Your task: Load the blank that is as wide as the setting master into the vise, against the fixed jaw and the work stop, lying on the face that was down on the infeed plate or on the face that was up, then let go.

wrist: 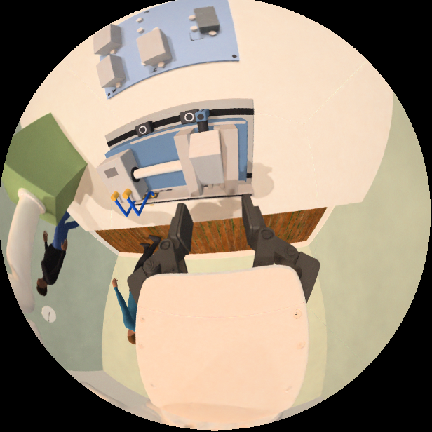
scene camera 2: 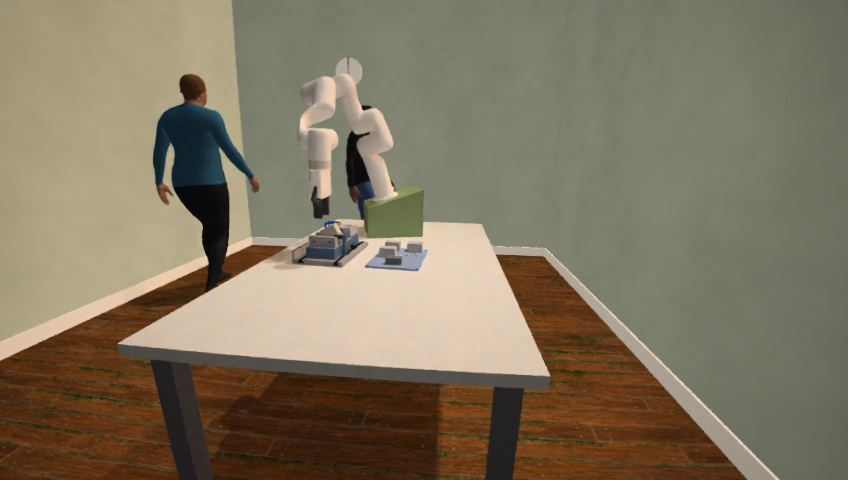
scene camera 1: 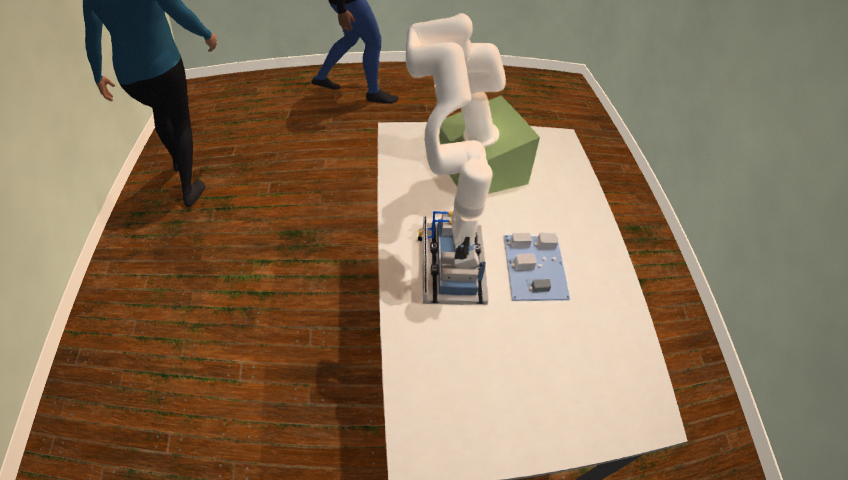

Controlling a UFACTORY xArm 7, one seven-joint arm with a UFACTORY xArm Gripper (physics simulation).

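Places are measured from the arm's base along level axes (x ahead, y left, z up), in metres.
Where they show: gripper, fingertip midpoint: (scene camera 2: 321,216) (scene camera 1: 459,249); arm's base, origin of the base link: (scene camera 2: 385,198) (scene camera 1: 481,135).
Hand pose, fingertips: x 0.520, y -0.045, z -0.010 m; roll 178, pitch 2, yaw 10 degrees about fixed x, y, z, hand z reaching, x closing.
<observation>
Each offset is from my fingertips to the top centre of the thing.
My gripper (scene camera 1: 461,253) (scene camera 2: 320,214) (wrist: 214,208) is open and empty, above the vise @[dy -0.004, dx -0.078, dz -0.065 m] (scene camera 1: 459,287) (scene camera 2: 324,252) (wrist: 150,150). A light grey blank @[dy +0.027, dx -0.008, dz -0.025 m] (scene camera 1: 470,259) (scene camera 2: 328,230) (wrist: 206,162) is between the vise jaws, apart from the fingers. The fixed jaw (scene camera 1: 462,274) (scene camera 2: 324,240) (wrist: 230,155) is beside it, and the movable jaw (wrist: 185,162) is on its other side. The blank's outline looks slanted in scene camera 2. The blue work stop (wrist: 202,117) has a black rod reaching to the blank's end; contact is unclear. The blank's underside is hidden.
The blue plate @[dy +0.261, dx -0.103, dz -0.156 m] (scene camera 1: 540,295) (scene camera 2: 392,266) (wrist: 227,47) beside the vise bears three light grey blocks and one dark grey block @[dy +0.271, dx -0.018, dz -0.132 m] (scene camera 1: 540,284) (scene camera 2: 393,259) (wrist: 206,20). Blue bent bars with yellow ends (wrist: 132,205) are by the vise. A green base (scene camera 1: 511,160) (scene camera 2: 395,217) (wrist: 45,160) carries the arm.
</observation>
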